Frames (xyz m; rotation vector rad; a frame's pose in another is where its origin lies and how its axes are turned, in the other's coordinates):
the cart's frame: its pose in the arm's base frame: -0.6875 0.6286 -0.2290 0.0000 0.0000 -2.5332
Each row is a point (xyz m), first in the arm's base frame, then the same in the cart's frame.
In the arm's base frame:
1: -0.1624 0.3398 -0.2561
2: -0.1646 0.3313 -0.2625
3: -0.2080 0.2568 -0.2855
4: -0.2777 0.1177 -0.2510
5: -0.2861 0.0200 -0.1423
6: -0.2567 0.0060 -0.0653
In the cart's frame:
1: -0.2658 0.5371 -0.0271
2: -0.2592 0.5428 -0.0335
3: -0.1810 0.5791 -0.0565
4: -0.0443 0.6534 -0.0220
5: 0.0185 0.7288 0.0867
6: 0.0023 0.7571 0.1637

